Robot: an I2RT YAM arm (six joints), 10 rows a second.
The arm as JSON. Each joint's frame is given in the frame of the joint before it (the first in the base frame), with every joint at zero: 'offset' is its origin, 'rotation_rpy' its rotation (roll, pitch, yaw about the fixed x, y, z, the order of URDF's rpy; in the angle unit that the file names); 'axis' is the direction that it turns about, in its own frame. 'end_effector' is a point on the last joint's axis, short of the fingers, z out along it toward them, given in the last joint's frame.
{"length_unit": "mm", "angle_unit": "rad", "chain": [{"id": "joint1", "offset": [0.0, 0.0, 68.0], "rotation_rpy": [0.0, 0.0, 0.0], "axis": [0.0, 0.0, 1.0]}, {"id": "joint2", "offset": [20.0, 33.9, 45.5], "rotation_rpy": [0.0, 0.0, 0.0], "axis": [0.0, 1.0, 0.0]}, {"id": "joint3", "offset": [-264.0, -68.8, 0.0], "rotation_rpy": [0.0, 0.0, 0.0], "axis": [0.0, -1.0, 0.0]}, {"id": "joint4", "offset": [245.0, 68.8, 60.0], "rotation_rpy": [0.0, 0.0, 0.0], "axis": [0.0, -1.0, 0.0]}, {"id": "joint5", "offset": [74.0, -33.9, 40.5], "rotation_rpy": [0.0, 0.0, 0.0], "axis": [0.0, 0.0, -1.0]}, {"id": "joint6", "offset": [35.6, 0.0, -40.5], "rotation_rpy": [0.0, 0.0, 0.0], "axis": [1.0, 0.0, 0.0]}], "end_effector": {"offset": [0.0, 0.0, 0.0], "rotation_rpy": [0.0, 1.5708, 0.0]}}
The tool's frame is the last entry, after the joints.
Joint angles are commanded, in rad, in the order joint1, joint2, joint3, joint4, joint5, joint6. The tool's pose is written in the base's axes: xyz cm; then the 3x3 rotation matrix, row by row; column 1 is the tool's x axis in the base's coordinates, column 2 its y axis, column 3 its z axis. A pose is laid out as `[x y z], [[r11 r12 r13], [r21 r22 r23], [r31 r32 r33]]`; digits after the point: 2 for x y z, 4 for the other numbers.
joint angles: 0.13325, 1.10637, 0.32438, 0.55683, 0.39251, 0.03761
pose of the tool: [22.19 1.60 19.56], [[-0.2119 0.2549 0.9435], [0.0067 0.9657 -0.2595], [-0.9773 -0.0487 -0.2063]]
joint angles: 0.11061, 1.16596, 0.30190, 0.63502, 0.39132, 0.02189
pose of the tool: [22.50 1.13 18.45], [[-0.2198 0.2720 0.9369], [-0.0040 0.9601 -0.2797], [-0.9755 -0.0653 -0.2099]]
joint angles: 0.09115, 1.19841, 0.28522, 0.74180, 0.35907, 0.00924
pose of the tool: [22.71 0.82 18.39], [[-0.1674 0.2612 0.9507], [-0.0066 0.9640 -0.2660], [-0.9859 -0.0508 -0.1597]]
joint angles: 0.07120, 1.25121, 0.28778, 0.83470, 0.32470, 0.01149
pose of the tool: [23.32 0.52 18.34], [[-0.1252 0.2496 0.9602], [0.0020 0.9679 -0.2514], [-0.9921 -0.0296 -0.1217]]
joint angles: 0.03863, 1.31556, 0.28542, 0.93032, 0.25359, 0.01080
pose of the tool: [23.90 0.03 17.90], [[-0.0973 0.2131 0.9722], [0.0067 0.9769 -0.2135], [-0.9952 -0.0143 -0.0965]]
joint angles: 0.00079, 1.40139, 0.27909, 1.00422, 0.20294, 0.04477
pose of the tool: [24.39 -0.70 16.61], [[-0.1088 0.2044 0.9728], [0.0438 0.9787 -0.2008], [-0.9931 0.0207 -0.1154]]
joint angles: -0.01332, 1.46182, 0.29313, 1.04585, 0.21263, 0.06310
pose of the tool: [25.02 -1.08 16.06], [[-0.1083 0.2297 0.9672], [0.0631 0.9726 -0.2239], [-0.9921 0.0368 -0.1198]]
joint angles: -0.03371, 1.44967, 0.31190, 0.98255, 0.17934, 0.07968
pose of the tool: [25.27 -1.49 16.15], [[-0.1374 0.2209 0.9656], [0.0830 0.9739 -0.2110], [-0.9870 0.0511 -0.1521]]
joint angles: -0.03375, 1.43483, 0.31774, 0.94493, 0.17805, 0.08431
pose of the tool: [25.26 -1.48 16.25], [[-0.1531 0.2213 0.9631], [0.0881 0.9738 -0.2097], [-0.9843 0.0527 -0.1686]]
